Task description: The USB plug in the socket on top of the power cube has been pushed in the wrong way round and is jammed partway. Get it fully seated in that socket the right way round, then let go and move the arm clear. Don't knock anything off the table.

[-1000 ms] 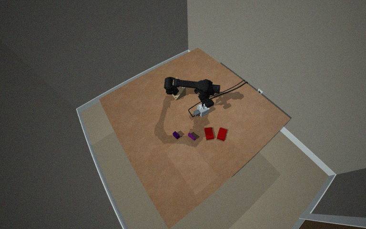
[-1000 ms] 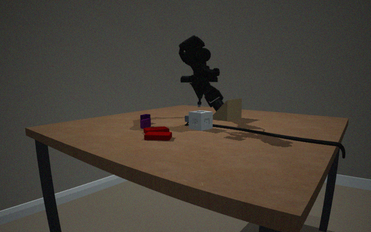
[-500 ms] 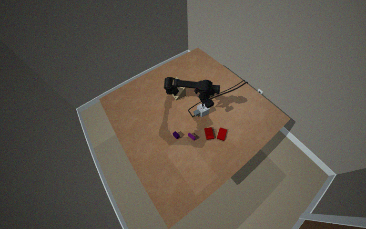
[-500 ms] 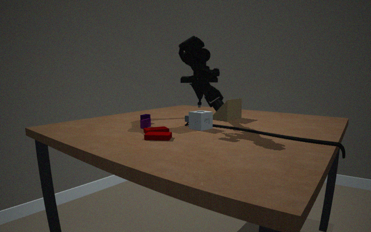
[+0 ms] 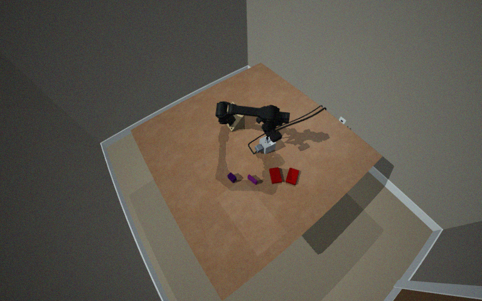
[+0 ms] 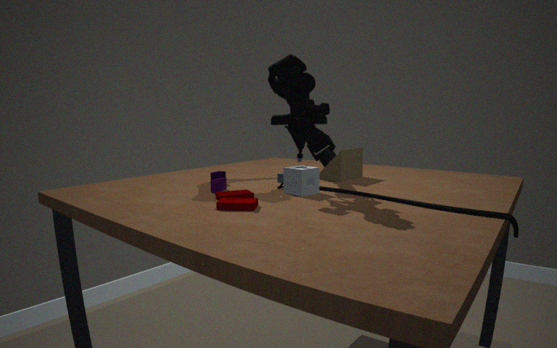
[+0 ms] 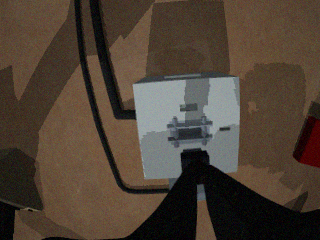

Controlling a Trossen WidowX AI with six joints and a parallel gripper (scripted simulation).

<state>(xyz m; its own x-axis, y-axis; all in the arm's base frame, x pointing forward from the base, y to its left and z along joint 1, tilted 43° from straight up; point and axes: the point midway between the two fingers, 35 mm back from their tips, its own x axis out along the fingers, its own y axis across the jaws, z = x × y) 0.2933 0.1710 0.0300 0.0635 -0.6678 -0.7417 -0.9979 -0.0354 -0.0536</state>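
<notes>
Right now the USB plug is 20 mm below my gripper tip.
</notes>
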